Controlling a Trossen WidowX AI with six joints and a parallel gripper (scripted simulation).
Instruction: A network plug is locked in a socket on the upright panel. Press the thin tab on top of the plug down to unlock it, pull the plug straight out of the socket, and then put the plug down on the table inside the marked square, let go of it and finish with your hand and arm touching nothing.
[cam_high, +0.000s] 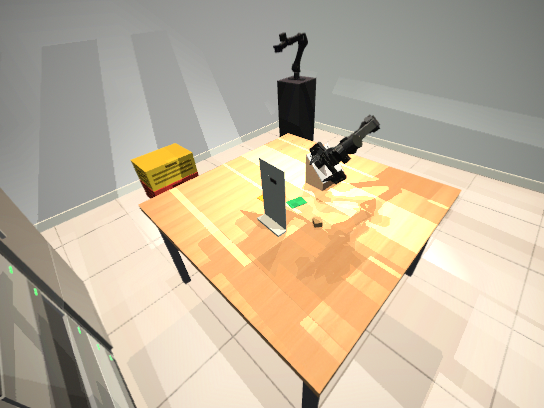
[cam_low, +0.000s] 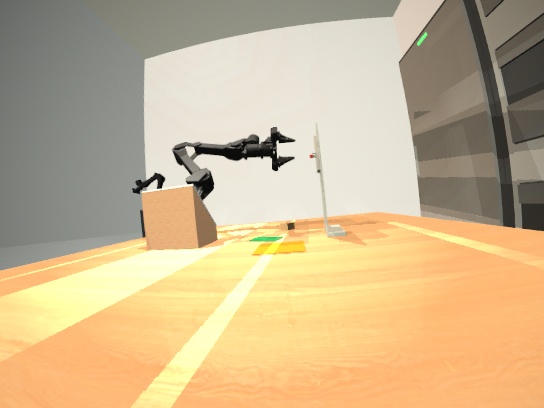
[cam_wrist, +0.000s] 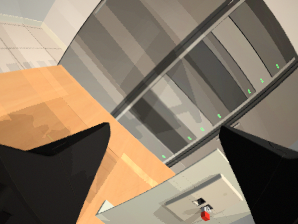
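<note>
Right now the red-and-grey plug is 50 mm ahead of my gripper tip, 190 mm to the right of it and 70 mm below it. The rest, counted from my gripper tip: green board (140 mm behind, 210 mm to the right, 330 mm below); then white upright panel (70 mm ahead, 180 mm to the right, 180 mm below); then small tan cube (60 mm behind, 20 mm to the right, 320 mm below).
</note>
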